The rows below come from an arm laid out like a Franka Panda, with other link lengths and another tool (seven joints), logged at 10 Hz.
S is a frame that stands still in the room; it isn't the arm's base.
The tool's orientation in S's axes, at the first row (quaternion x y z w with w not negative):
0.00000, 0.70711, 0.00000, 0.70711
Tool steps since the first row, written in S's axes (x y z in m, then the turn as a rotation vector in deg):
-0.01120, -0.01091, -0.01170, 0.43, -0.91, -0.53
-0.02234, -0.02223, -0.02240, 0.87, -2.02, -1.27
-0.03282, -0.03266, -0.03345, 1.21, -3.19, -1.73
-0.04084, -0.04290, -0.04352, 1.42, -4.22, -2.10
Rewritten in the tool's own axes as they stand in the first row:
0.01170, -0.01091, -0.01120, 0.53, -0.91, 0.43
0.02240, -0.02223, -0.02234, 1.27, -2.02, 0.87
0.03345, -0.03266, -0.03282, 1.73, -3.19, 1.21
0.04352, -0.04290, -0.04084, 2.10, -4.22, 1.42

